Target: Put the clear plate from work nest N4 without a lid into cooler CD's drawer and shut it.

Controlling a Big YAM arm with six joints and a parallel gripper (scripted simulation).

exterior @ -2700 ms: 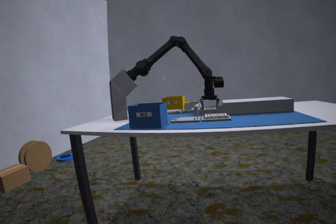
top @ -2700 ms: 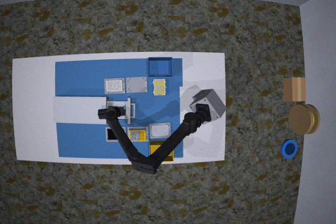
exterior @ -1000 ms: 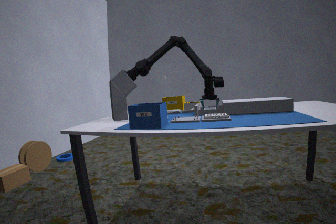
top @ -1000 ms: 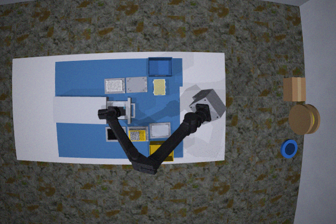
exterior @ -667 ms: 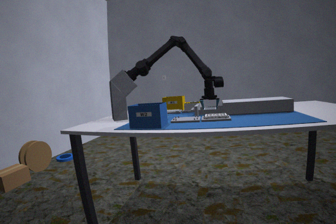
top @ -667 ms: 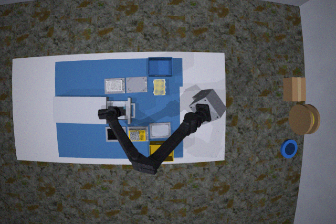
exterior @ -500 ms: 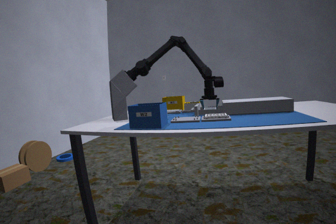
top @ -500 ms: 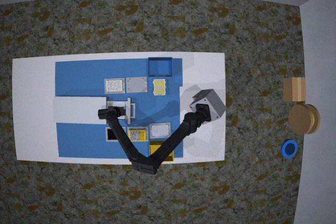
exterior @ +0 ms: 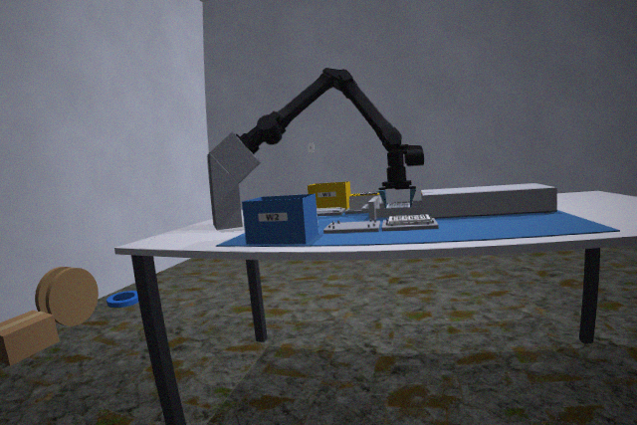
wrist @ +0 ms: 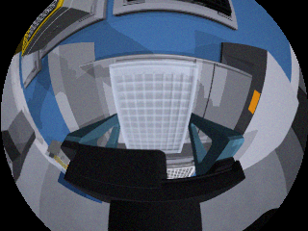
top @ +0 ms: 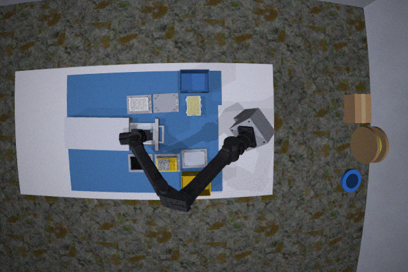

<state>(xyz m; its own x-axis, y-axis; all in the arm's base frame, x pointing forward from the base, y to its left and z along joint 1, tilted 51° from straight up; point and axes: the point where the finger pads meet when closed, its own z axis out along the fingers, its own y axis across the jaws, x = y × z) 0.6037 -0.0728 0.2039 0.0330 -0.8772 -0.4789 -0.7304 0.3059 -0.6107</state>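
Now: the drawer 40 mm ahead of my hand and 10 mm below it. Also, from my hand: black plate: 200 mm to the left, 20 mm below, 20 mm ahead; cooler CD: 170 mm ahead, 10 mm to the left; clear plate: right at my hand.
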